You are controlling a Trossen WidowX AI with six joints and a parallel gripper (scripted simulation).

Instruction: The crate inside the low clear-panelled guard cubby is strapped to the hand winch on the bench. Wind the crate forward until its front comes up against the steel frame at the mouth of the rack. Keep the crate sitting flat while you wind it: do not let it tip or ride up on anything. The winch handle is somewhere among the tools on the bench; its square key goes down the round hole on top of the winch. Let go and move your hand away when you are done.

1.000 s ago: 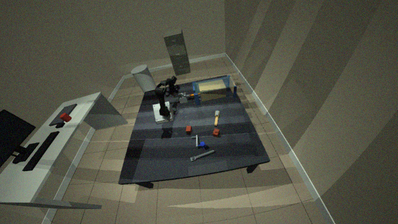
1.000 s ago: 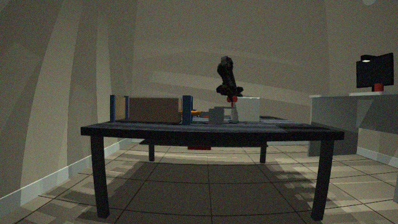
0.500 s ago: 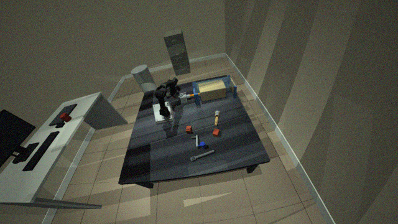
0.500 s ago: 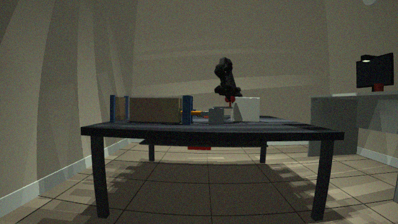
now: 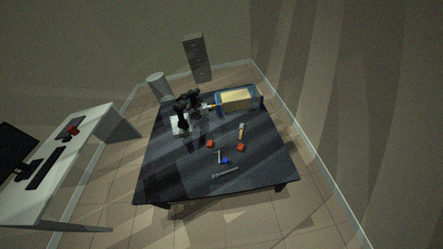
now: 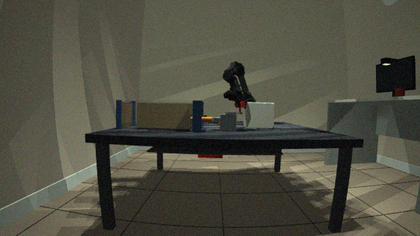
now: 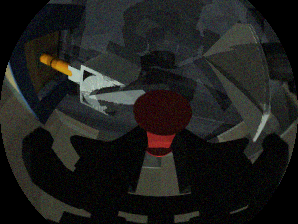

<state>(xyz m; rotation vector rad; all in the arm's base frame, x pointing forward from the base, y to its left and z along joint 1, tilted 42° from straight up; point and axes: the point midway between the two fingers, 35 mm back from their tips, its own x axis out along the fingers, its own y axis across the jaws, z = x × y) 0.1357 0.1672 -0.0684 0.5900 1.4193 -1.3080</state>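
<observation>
Now: the blue frame 250 mm ahead of my gripper tip, 30 mm below it and 20 mm to the left of it. Also, from my gripper tip: crank arm 40 mm ahead, 30 mm below, 10 mm to the left; then grey winch 100 mm below, 80 mm ahead, 30 mm to the left; then red knob 10 mm to the right, 10 mm ahead.
</observation>
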